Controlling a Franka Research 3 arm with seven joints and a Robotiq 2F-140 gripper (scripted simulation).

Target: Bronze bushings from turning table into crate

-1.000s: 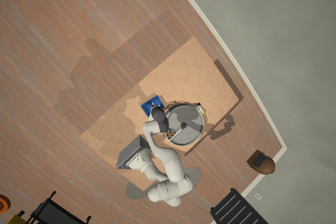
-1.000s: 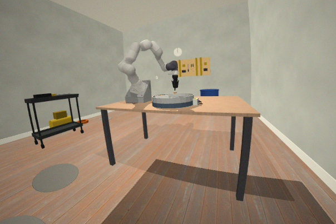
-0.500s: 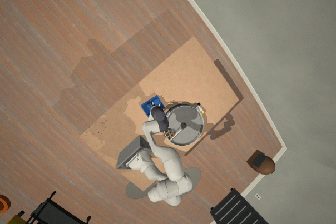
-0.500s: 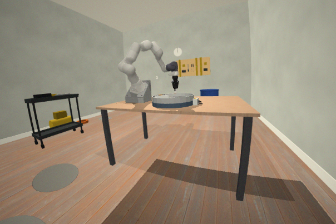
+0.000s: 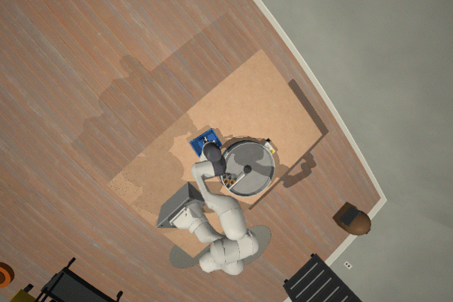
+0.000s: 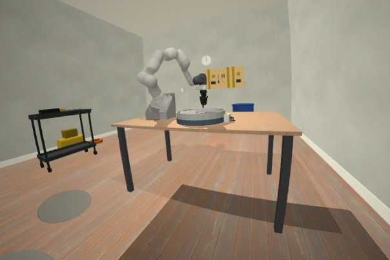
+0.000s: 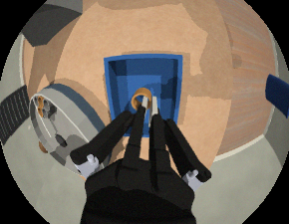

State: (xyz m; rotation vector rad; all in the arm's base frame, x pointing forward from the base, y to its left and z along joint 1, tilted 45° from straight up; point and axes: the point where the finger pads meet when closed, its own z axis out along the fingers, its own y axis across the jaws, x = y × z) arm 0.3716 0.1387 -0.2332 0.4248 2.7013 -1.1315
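The blue crate is 5 cm below my hand and 1 cm to the right of it. Also, from my hand: grey turning table 36 cm to the right, 11 cm ahead, 3 cm below.
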